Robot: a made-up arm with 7 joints. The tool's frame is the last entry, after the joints.
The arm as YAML. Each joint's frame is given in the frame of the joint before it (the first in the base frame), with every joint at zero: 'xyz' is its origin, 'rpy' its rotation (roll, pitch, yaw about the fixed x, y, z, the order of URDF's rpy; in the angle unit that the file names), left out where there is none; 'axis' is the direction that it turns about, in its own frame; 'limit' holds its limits. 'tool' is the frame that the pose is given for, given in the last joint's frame.
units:
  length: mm
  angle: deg
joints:
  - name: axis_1
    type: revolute
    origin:
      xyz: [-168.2, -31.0, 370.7]
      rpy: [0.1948, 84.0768, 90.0]
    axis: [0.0, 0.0, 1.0]
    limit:
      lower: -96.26
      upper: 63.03
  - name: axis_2
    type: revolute
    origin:
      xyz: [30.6, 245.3, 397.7]
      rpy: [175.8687, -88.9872, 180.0]
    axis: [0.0, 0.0, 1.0]
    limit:
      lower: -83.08
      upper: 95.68
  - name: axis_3
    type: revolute
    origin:
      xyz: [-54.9, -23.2, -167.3]
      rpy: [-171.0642, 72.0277, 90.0]
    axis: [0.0, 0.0, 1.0]
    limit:
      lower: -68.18
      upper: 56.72
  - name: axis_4
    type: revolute
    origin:
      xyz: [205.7, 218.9, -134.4]
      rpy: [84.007, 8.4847, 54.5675]
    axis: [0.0, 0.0, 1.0]
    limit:
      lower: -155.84
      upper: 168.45
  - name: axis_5
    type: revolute
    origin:
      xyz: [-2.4, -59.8, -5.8]
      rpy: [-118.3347, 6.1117, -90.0]
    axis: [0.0, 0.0, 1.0]
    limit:
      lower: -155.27
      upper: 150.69
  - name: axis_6
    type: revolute
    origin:
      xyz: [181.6, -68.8, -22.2]
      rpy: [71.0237, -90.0, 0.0]
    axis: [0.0, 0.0, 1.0]
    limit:
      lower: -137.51
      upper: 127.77
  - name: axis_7
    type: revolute
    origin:
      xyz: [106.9, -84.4, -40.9]
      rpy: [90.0, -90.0, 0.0]
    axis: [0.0, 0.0, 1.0]
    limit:
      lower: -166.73
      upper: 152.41
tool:
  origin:
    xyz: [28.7, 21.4, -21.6]
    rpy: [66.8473, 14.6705, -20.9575]
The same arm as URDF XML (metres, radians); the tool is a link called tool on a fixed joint. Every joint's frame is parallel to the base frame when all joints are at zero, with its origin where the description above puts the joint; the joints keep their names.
<robot name="arm">
<joint name="axis_1" type="revolute"><parent link="base"/><child link="link1"/><origin xyz="-0.1682 -0.031 0.3707"/><axis xyz="0.0034 0.994655 0.103195"/><limit lower="-1.6801" upper="1.1001"/></joint>
<joint name="axis_2" type="revolute"><parent link="link1"/><child link="link2"/><origin xyz="-0.2439 0.3996 0.0107"/><axis xyz="-0.072102 -0.120203 0.990127"/><limit lower="-1.45" upper="1.6699"/></joint>
<joint name="axis_3" type="revolute"><parent link="link2"/><child link="link3"/><origin xyz="0.035 -0.0347 -0.1706"/><axis xyz="0.958659 -0.128895 -0.253689"/><limit lower="-1.19" upper="0.99"/></joint>
<joint name="axis_4" type="revolute"><parent link="link3"/><child link="link4"/><origin xyz="-0.1443 0.2571 -0.1461"/><axis xyz="-0.183909 -0.471924 -0.862244"/><limit lower="-2.7199" upper="2.94"/></joint>
<joint name="axis_5" type="revolute"><parent link="link4"/><child link="link5"/><origin xyz="-0.0566 -0.0024 0.0201"/><axis xyz="0 1 0"/><limit lower="-2.71" upper="2.63"/></joint>
<joint name="axis_6" type="revolute"><parent link="link5"/><child link="link6"/><origin xyz="-0.1941 -0.0222 -0.006"/><axis xyz="0 0 -1"/><limit lower="-2.4" upper="2.23"/></joint>
<joint name="axis_7" type="revolute"><parent link="link6"/><child link="link7"/><origin xyz="-0.0844 0.1069 0.0409"/><axis xyz="-1 0 0"/><limit lower="-2.91" upper="2.6601"/></joint>
<joint name="tool_fixed" type="fixed"><parent link="link7"/><child link="tool"/><origin xyz="0.0216 -0.0214 -0.0287" rpy="-0.9883 1.1276 0.939"/></joint>
<link name="base"/>
<link name="link1"/>
<link name="link2"/>
<link name="link3"/>
<link name="link4"/>
<link name="link5"/>
<link name="link6"/>
<link name="link7"/>
<link name="tool"/>
</robot>

